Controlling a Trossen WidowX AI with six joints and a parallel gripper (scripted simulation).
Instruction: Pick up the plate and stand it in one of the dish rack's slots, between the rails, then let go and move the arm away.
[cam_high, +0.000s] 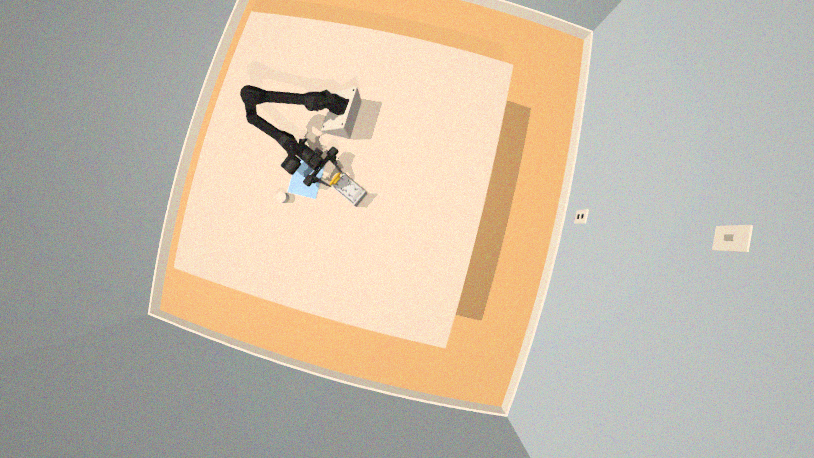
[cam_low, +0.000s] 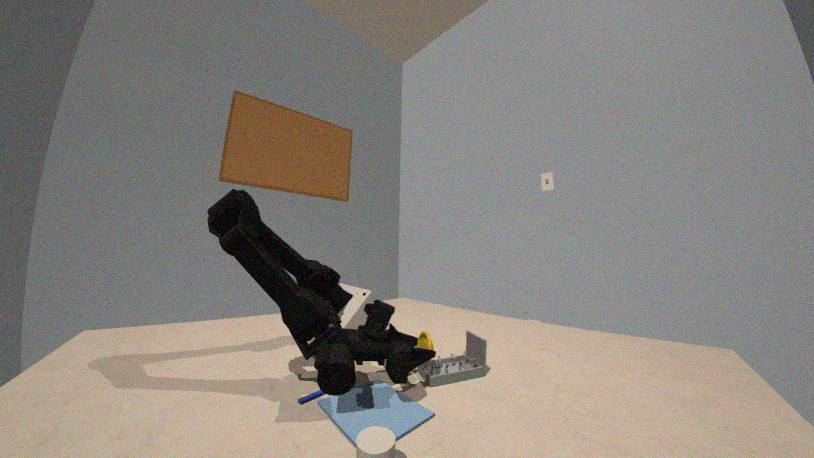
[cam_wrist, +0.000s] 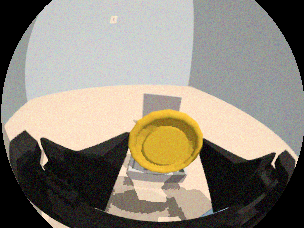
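Right now my gripper tip is 20 mm short of the grey dish rack, 50 mm to the right of it and 40 mm above it. Also, from my gripper tip: yellow plate (10 mm to the right); then blue spoon (70 mm behind, 200 mm to the right, 60 mm below); then white cup (140 mm ahead, 210 mm to the right, 40 mm below).
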